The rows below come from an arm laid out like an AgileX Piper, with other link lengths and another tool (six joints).
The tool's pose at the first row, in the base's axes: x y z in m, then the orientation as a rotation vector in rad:
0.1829 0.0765 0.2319 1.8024 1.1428 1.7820
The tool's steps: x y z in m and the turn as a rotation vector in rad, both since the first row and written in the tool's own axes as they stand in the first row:
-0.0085 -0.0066 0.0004 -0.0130 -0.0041 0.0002
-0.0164 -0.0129 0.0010 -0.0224 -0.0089 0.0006
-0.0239 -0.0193 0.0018 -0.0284 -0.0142 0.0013
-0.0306 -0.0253 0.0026 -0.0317 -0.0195 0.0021
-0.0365 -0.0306 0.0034 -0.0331 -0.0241 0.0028
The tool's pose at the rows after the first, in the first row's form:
0.1824 0.0743 0.2214 1.7980 1.1270 1.7810
0.1821 0.0725 0.2114 1.7963 1.1146 1.7783
0.1819 0.0710 0.2016 1.7971 1.1057 1.7744
0.1818 0.0699 0.1927 1.7995 1.0995 1.7699
0.1817 0.0690 0.1848 1.8024 1.0958 1.7656

